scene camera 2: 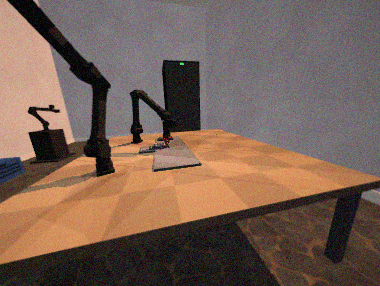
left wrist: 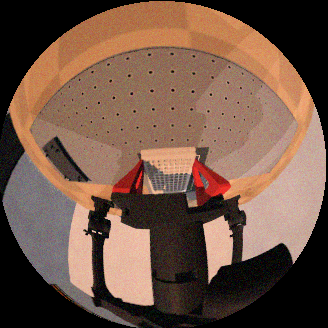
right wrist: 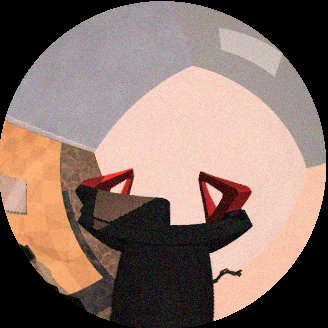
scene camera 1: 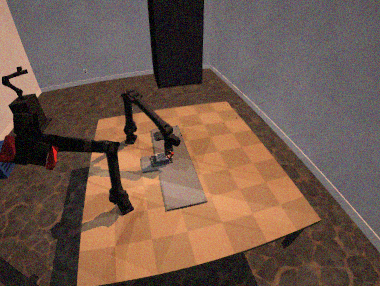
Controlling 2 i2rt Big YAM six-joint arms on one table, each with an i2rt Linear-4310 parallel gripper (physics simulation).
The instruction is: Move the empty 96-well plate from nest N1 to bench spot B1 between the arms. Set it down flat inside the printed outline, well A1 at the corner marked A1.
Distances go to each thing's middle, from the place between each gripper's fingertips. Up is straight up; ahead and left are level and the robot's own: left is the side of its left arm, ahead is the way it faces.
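From my right hand, the white well plate (left wrist: pixel 167 169) is 86 cm to the left, 82 cm below and 29 cm ahead.
As for my left hand, the white well plate is 4 cm behind it and 1 cm to the right of it.
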